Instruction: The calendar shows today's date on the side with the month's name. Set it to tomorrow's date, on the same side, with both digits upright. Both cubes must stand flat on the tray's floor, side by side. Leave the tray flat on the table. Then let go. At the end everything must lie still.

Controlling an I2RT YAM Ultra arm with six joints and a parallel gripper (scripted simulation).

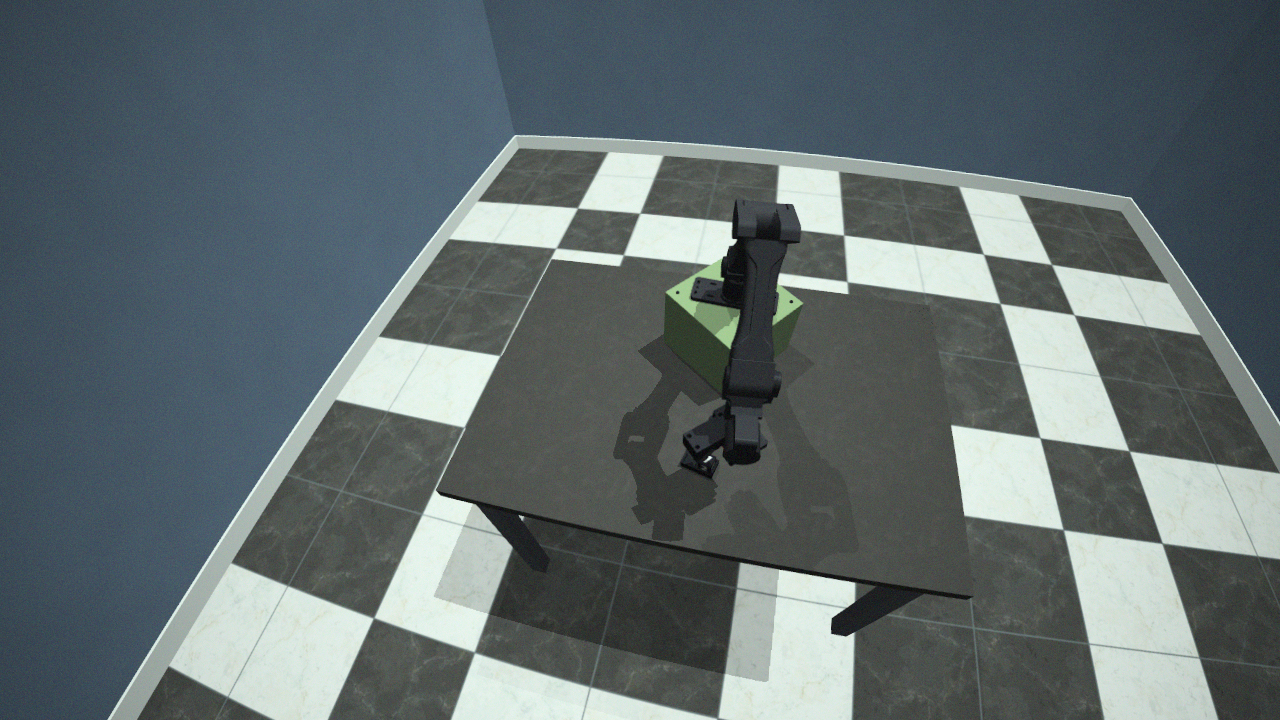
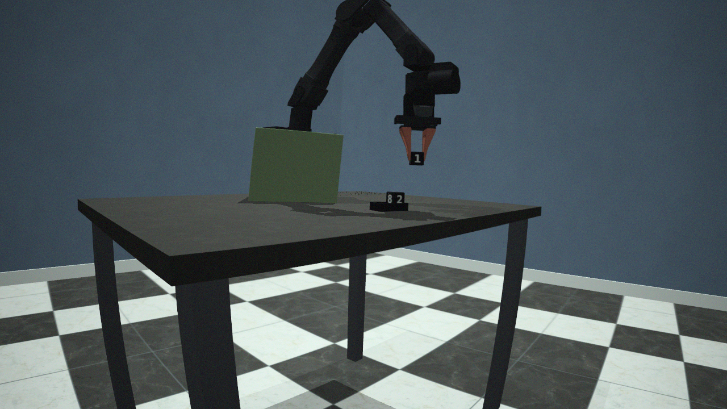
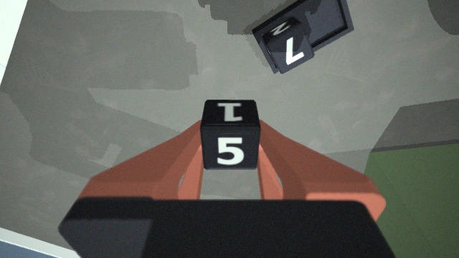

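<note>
Right now the black tray is 2 cm behind my hand, 7 cm to the right of it and 11 cm below it. From my hand the other things lie so: calendar cube: right at my hand.
</note>
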